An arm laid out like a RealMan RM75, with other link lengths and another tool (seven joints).
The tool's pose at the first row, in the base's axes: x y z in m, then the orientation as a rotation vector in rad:
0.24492 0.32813 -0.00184 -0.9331 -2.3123 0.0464
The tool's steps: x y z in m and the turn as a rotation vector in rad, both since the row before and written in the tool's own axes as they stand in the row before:
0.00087 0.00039 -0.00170 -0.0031 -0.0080 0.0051
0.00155 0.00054 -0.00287 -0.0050 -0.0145 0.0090
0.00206 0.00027 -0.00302 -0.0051 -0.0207 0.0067
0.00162 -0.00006 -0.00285 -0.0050 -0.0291 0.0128
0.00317 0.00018 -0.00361 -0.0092 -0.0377 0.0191
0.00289 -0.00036 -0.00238 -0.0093 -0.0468 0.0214
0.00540 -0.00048 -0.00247 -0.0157 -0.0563 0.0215
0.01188 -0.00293 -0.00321 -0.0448 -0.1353 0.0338
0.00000 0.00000 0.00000 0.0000 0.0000 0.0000
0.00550 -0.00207 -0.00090 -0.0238 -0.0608 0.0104
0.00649 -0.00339 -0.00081 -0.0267 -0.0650 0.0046
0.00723 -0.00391 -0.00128 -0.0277 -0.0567 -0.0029
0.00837 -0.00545 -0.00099 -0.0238 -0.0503 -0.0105
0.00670 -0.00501 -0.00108 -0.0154 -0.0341 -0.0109
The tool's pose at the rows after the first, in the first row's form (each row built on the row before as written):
0.24566 0.32864 -0.00011 -0.9420 -2.3180 0.0488
0.24677 0.32948 0.00289 -0.9576 -2.3283 0.0538
0.24748 0.33045 0.00635 -0.9717 -2.3453 0.0608
0.24808 0.33097 0.00953 -0.9946 -2.3669 0.0746
0.24829 0.33265 0.01403 -1.0288 -2.3941 0.0905
0.24758 0.33406 0.01744 -1.0678 -2.4280 0.1124
0.24527 0.33729 0.02188 -1.1120 -2.4717 0.1324
0.23758 0.34375 0.02957 -1.2004 -2.5870 0.1682
0.23758 0.34375 0.02957 -1.2004 -2.5870 0.1682
0.23297 0.34659 0.03202 -1.2357 -2.6424 0.1792
0.22661 0.34943 0.03443 -1.2652 -2.7058 0.1885
0.21933 0.35257 0.03696 -1.2824 -2.7671 0.1900
0.20996 0.35555 0.03896 -1.2858 -2.8259 0.1918
0.20189 0.35744 0.04050 1.2774 2.8574 -0.1932

